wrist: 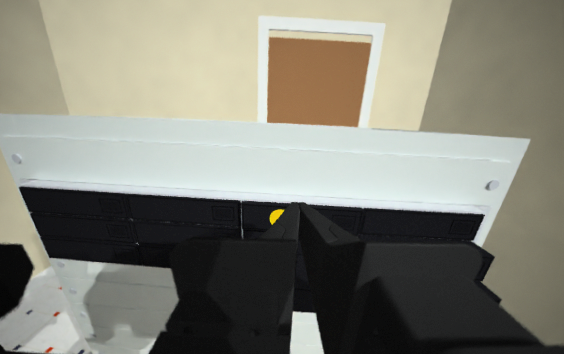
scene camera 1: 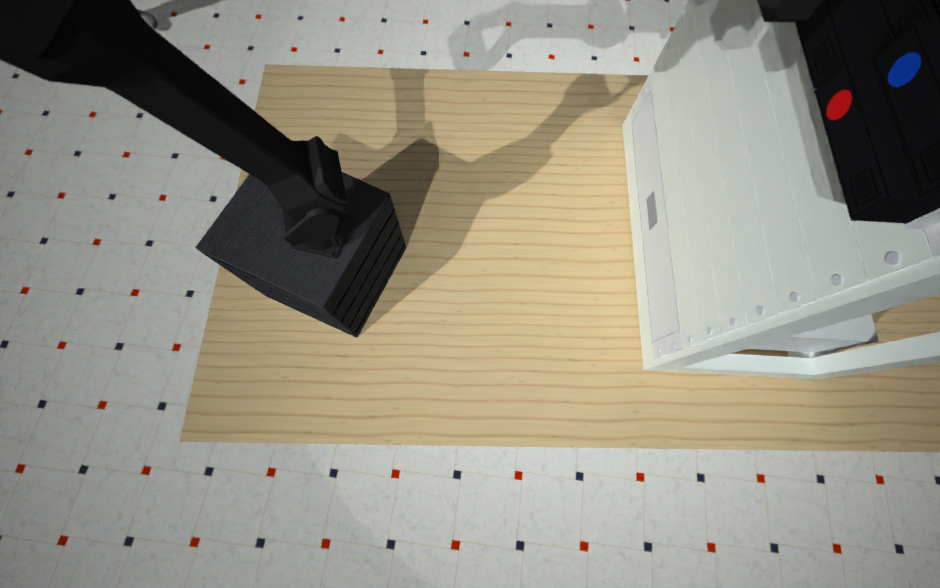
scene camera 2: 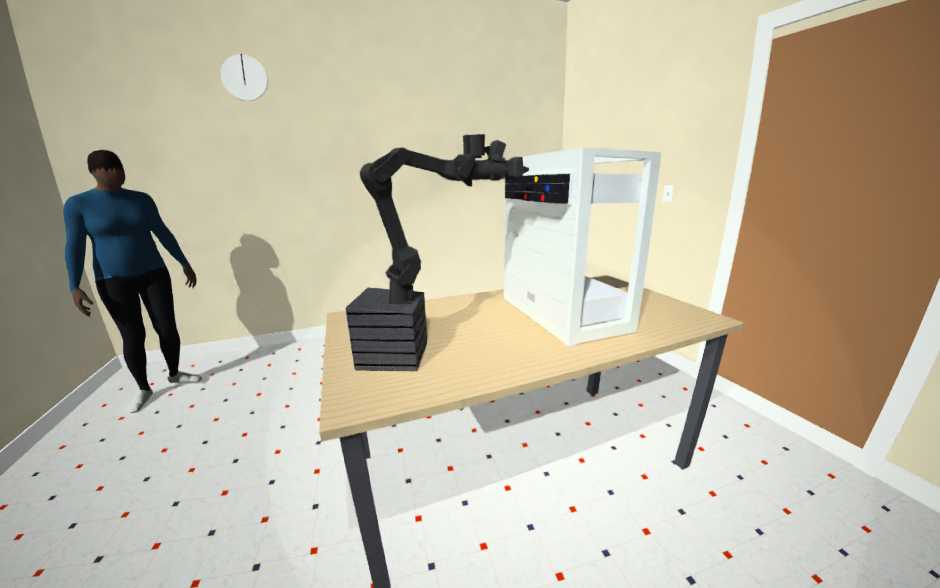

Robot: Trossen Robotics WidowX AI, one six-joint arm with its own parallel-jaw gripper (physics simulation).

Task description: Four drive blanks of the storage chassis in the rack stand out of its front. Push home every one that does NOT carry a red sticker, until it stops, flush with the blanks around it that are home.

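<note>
The storage chassis (scene camera 1: pixel 864 156) (scene camera 2: pixel 562 181) (wrist: pixel 180 208) has black blanks in three rows near the rack's top. My gripper (scene camera 2: pixel 526 169) (wrist: pixel 297 208) is shut and empty, with its tips before the top-row blank with a yellow sticker (scene camera 2: pixel 535 178) (wrist: pixel 276 217). That blank looks level with its neighbours; I cannot tell whether the tips touch it. The blank with a blue sticker (scene camera 1: pixel 904 69) (scene camera 2: pixel 546 187) stands out at the right end of the middle row. Below it, the blank with a red sticker (scene camera 1: pixel 838 104) (scene camera 2: pixel 542 197) also stands out. Another red sticker (scene camera 2: pixel 525 196) is farther left in the lower row. My fingers hide part of the lower rows in the wrist view.
The white rack (scene camera 1: pixel 748 173) (scene camera 2: pixel 580 263) (wrist: pixel 200 157) stands on the wooden table (scene camera 1: pixel 485 388) (scene camera 2: pixel 478 374). The arm rises from a dark stacked base (scene camera 1: pixel 256 235) (scene camera 2: pixel 384 339). A person (scene camera 2: pixel 128 232) stands on the floor beyond the table's left end.
</note>
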